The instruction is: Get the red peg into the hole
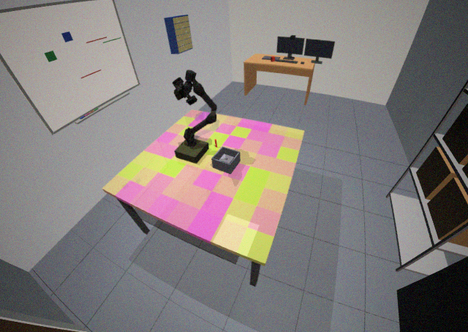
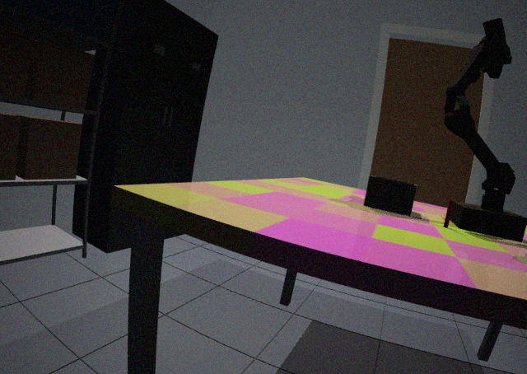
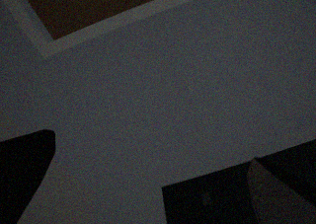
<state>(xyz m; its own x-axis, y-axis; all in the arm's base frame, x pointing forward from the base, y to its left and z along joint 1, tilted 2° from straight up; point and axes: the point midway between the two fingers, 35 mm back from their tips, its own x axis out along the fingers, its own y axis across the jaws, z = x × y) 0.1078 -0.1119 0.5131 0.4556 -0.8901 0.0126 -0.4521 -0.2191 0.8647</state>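
Right now my gripper tip is 54 cm above the red peg, 26 cm to the right of it and 2 cm short of it. From my gripper tip the other things lie so: grey box: 55 cm below, 20 cm ahead, 10 cm to the left.
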